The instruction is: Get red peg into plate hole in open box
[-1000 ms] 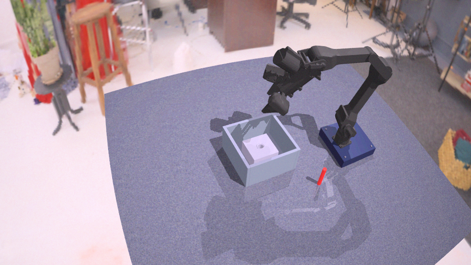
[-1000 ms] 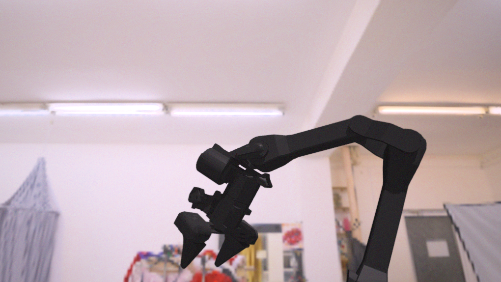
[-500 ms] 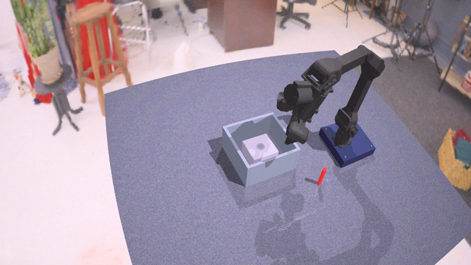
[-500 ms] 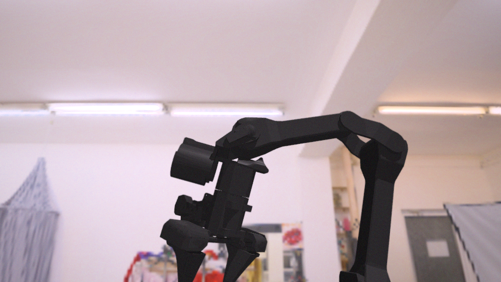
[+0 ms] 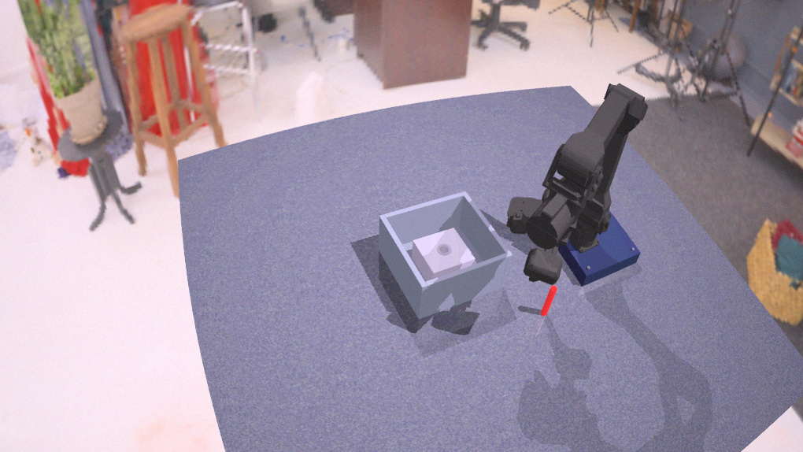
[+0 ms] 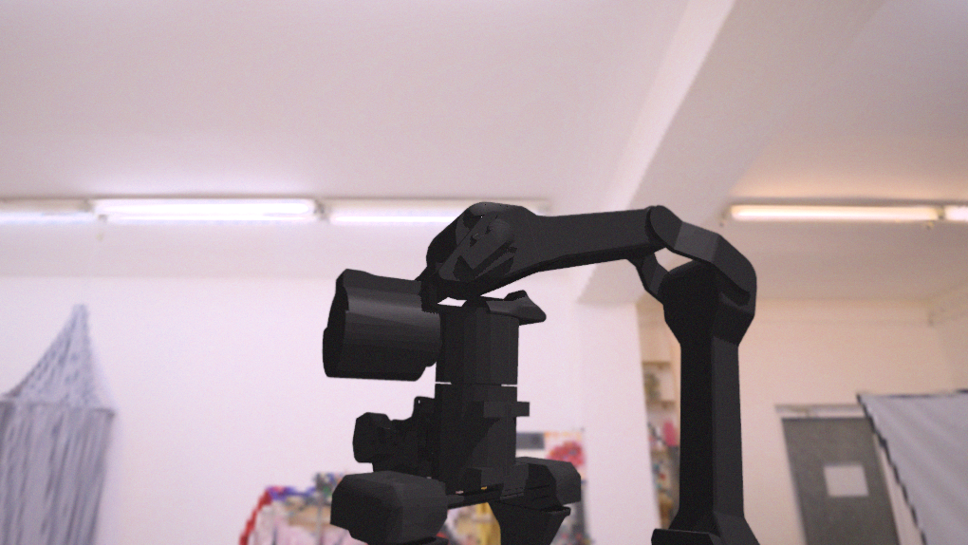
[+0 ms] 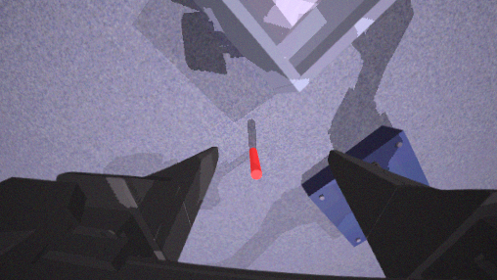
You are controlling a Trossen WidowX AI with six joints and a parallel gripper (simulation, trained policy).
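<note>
My gripper tip is 30 mm past the red peg, 40 mm to the right of it and 90 mm above it. The rest, counted from my gripper tip: plate (100 mm ahead, 160 mm to the right, 90 mm below); then box (100 mm ahead, 160 mm to the right, 110 mm below).
</note>
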